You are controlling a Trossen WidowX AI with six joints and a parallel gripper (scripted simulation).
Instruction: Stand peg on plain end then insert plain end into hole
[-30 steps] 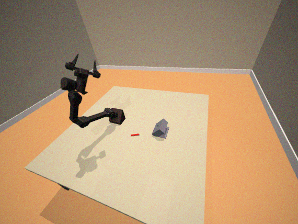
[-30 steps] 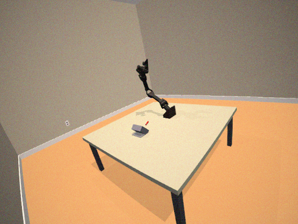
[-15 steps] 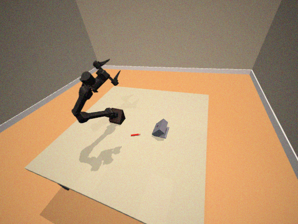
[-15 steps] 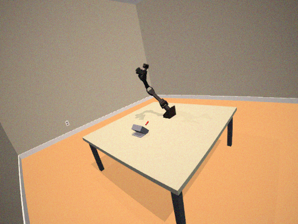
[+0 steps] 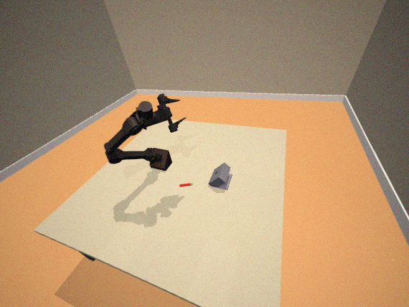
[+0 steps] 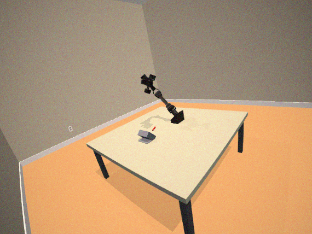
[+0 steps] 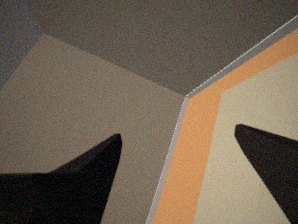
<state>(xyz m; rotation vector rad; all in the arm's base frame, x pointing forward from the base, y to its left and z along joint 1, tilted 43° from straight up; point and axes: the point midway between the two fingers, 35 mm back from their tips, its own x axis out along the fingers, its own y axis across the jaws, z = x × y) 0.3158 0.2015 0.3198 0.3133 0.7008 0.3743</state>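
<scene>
The peg lies 2 cm behind my gripper tip, 10 cm to the right of it and 48 cm below it. Round my gripper tip: grey sloped panel 17 cm ahead, 3 cm to the right, 44 cm below; flat foot plate 19 cm ahead, 3 cm to the right, 48 cm below.
</scene>
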